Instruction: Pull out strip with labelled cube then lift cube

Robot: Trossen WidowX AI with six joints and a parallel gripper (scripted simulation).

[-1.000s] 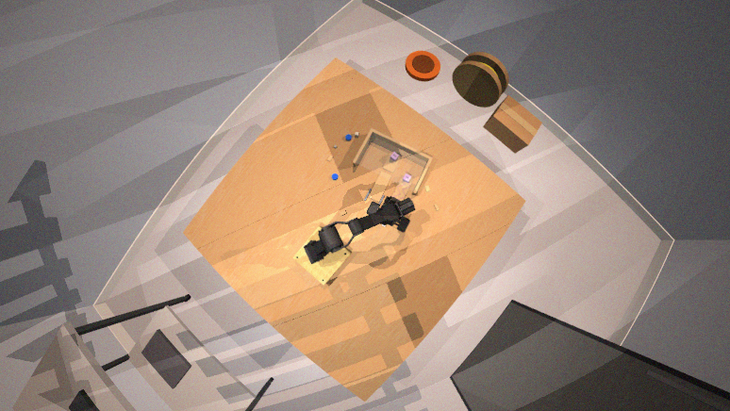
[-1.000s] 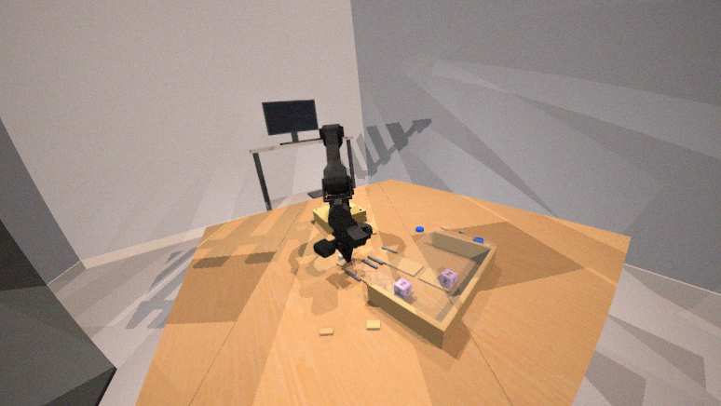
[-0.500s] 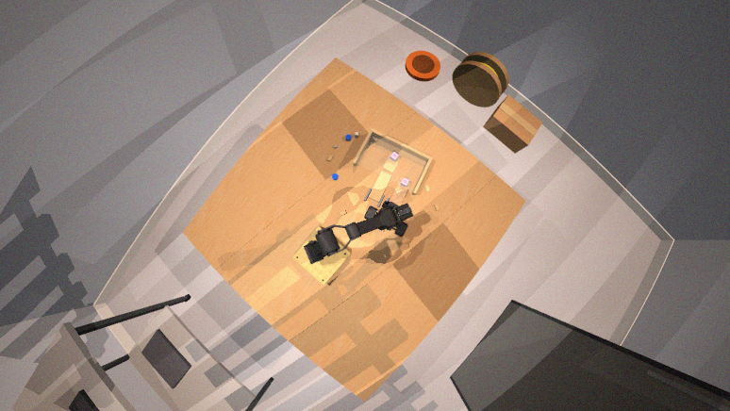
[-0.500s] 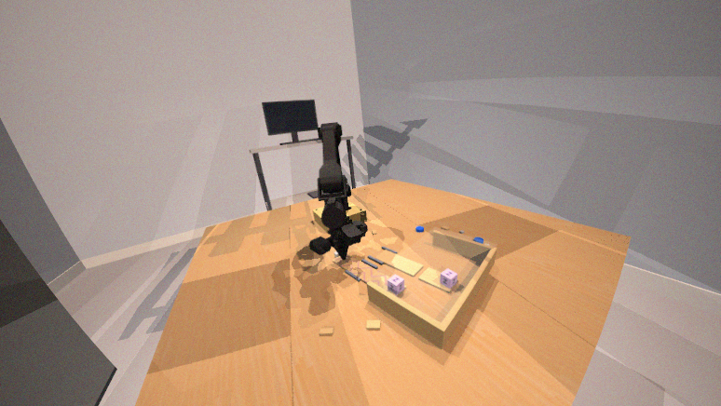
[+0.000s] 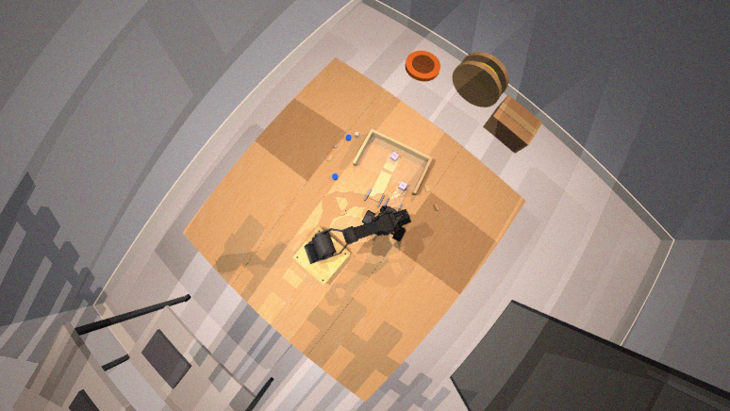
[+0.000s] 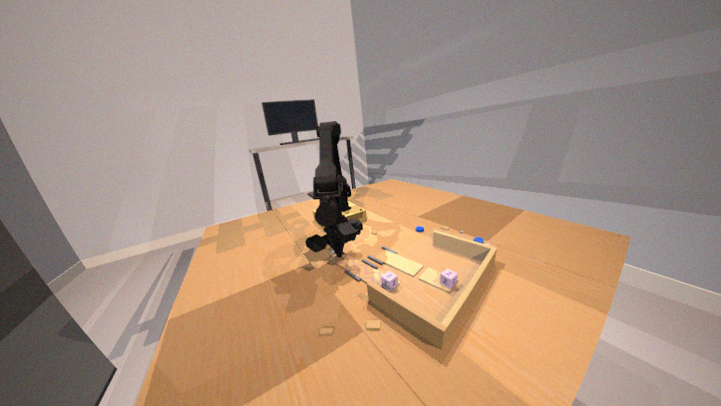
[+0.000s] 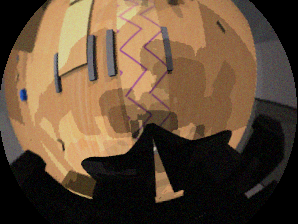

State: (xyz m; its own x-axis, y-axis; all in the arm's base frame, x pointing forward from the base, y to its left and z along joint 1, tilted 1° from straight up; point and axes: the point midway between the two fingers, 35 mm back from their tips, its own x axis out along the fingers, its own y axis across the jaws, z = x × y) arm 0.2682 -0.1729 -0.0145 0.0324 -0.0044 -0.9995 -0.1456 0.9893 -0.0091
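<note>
The patterned strip is 10 cm ahead of my gripper tip and 2 cm to the left of it.
</note>
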